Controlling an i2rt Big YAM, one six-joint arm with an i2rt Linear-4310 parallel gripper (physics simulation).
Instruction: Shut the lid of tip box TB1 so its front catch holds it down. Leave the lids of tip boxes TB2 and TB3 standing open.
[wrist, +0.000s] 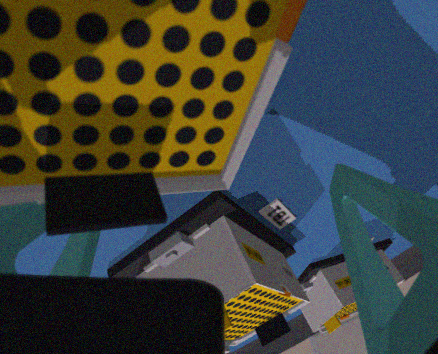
Labels:
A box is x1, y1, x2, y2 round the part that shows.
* my gripper: [0, 164, 437, 353]
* yellow perforated deck: [224, 284, 302, 345]

